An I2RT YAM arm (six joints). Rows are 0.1 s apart.
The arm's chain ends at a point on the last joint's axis. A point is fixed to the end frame.
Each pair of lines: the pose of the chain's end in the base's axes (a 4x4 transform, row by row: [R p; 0 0 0 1], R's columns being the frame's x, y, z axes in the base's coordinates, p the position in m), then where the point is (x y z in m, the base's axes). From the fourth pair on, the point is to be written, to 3 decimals.
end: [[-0.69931 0.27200 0.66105 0.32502], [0.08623 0.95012 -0.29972 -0.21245], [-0.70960 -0.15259 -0.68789 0.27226], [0 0 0 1]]
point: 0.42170 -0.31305 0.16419
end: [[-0.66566 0.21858 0.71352 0.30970], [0.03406 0.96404 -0.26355 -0.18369], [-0.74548 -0.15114 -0.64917 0.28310], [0 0 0 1]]
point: 0.41805 -0.27896 0.18146
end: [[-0.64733 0.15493 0.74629 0.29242], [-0.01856 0.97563 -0.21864 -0.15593], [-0.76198 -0.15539 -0.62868 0.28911], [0 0 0 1]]
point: 0.40966 -0.24427 0.19114
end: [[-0.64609 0.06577 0.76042 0.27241], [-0.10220 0.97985 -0.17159 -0.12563], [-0.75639 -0.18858 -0.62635 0.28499], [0 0 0 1]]
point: 0.397 -0.206 0.189
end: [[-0.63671 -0.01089 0.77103 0.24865], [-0.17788 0.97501 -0.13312 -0.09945], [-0.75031 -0.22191 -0.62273 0.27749], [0 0 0 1]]
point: 0.379 -0.173 0.184
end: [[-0.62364 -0.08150 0.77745 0.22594], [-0.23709 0.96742 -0.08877 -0.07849], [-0.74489 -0.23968 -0.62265 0.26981], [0 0 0 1]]
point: 0.361 -0.145 0.177
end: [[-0.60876 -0.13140 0.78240 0.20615], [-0.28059 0.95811 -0.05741 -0.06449], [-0.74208 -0.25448 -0.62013 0.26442], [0 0 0 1]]
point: 0.345 -0.125 0.173
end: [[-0.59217 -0.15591 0.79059 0.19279], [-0.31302 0.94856 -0.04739 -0.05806], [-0.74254 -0.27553 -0.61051 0.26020], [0 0 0 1]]
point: 0.334 -0.116 0.172
